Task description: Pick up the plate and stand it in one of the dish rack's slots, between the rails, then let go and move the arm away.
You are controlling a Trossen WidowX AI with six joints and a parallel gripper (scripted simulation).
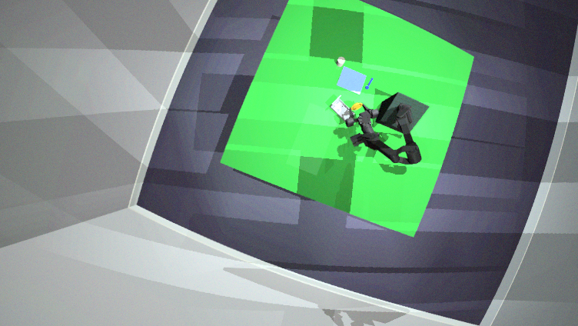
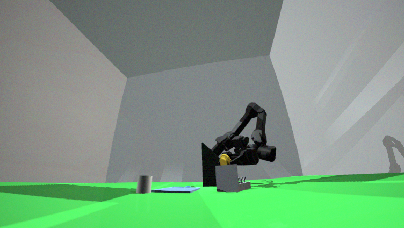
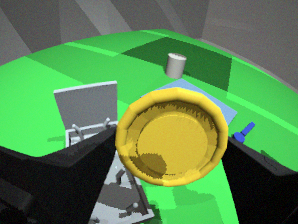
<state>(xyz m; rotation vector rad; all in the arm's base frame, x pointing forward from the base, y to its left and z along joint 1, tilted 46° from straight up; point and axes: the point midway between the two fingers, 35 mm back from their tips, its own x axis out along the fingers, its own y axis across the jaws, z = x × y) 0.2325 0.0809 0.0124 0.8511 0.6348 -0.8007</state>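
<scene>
My gripper tip is 50 mm short of the grey dish rack, 30 mm to the right of it and 70 mm above it. The rest, counted from my gripper tip: yellow plate (10 mm to the left); light-blue mat (40 mm ahead, 170 mm to the right, 90 mm below); blue spoon (70 mm behind, 180 mm to the right, 90 mm below).
</scene>
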